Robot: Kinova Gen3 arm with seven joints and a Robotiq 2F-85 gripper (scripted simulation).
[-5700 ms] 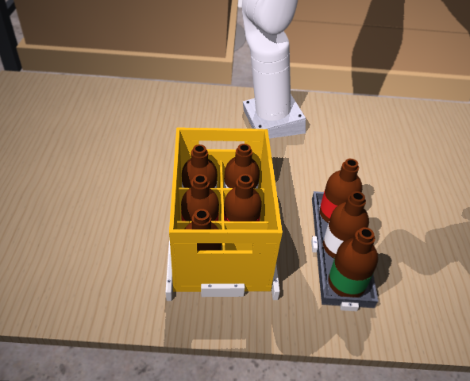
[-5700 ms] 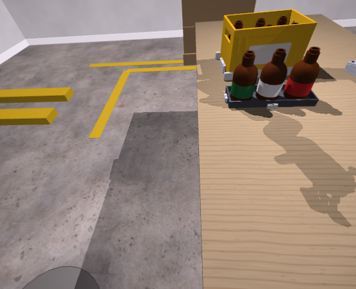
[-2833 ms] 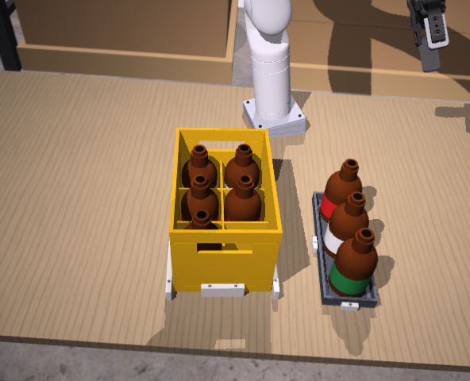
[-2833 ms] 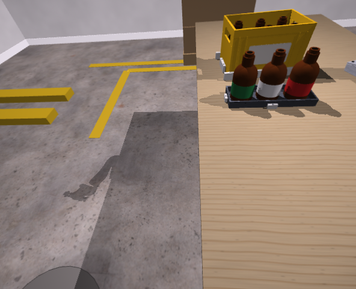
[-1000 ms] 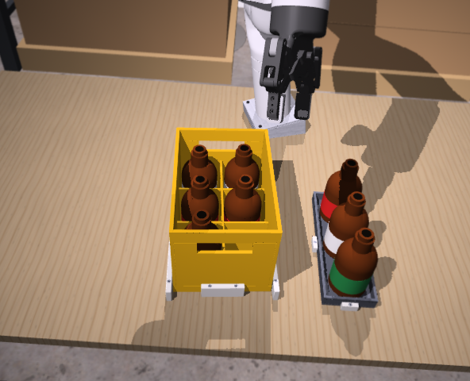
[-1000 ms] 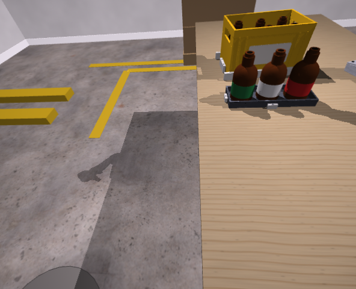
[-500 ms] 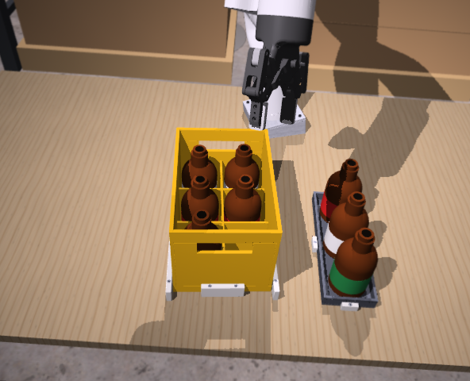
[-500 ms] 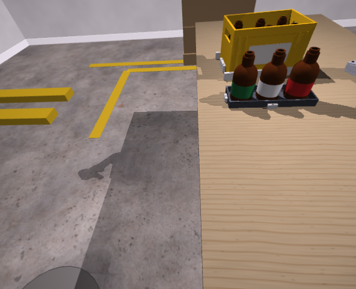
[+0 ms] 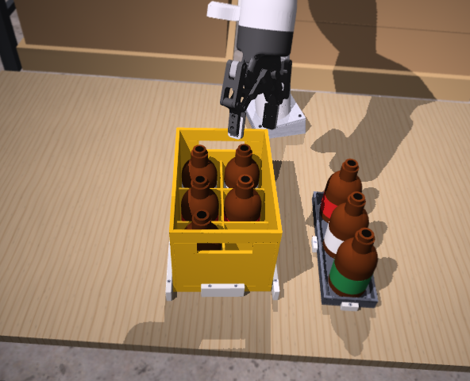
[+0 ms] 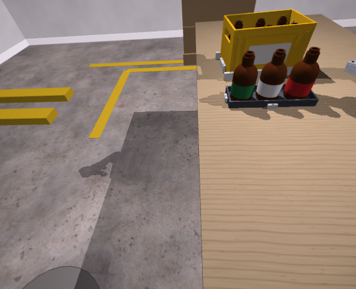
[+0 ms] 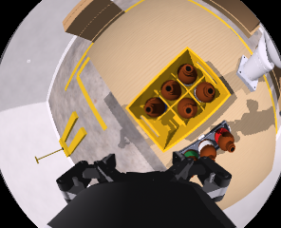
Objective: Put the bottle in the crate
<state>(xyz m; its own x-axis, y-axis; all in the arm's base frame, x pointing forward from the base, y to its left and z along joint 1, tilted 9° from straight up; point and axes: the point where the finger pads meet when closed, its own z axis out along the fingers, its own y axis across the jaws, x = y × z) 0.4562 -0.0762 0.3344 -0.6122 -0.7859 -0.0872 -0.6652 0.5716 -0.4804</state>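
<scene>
My hand is 50 mm short of the green-banded bottle, 200 mm to the right of it and 260 mm above it. From my hand the other things lie so: red-labelled bottle: 130 mm behind, 220 mm to the left, 260 mm below; then tray: 40 mm behind, 210 mm to the left, 330 mm below; then yellow crate: 80 mm behind, 30 mm to the right, 260 mm below.
</scene>
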